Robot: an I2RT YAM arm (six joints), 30 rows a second.
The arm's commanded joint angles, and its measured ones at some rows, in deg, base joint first. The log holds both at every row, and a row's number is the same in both.
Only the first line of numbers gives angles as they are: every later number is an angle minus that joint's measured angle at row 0.
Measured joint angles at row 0:
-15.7 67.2 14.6 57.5 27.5 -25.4
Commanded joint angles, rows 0 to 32:
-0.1 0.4 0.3 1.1 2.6 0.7
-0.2 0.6 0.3 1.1 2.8 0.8
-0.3 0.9 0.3 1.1 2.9 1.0
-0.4 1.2 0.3 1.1 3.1 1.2
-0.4 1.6 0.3 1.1 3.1 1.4
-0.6 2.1 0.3 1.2 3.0 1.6
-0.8 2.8 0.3 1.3 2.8 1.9
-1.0 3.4 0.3 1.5 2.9 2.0
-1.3 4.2 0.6 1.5 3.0 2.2
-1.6 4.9 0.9 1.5 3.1 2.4
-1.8 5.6 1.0 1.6 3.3 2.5
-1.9 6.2 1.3 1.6 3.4 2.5
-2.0 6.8 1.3 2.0 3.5 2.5
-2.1 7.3 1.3 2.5 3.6 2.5
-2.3 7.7 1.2 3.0 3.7 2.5
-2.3 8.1 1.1 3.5 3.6 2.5
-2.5 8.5 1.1 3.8 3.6 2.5
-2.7 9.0 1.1 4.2 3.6 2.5
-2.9 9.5 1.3 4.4 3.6 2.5
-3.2 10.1 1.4 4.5 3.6 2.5
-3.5 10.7 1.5 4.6 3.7 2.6
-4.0 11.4 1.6 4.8 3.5 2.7
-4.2 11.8 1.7 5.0 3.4 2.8
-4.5 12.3 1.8 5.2 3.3 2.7
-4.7 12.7 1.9 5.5 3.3 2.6
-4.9 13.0 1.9 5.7 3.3 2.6
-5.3 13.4 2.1 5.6 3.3 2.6
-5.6 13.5 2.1 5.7 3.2 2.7
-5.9 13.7 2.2 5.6 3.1 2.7
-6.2 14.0 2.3 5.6 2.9 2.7
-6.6 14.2 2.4 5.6 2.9 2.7
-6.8 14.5 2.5 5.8 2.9 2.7
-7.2 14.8 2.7 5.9 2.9 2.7
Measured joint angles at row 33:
-6.6 14.4 2.2 4.1 2.7 1.9
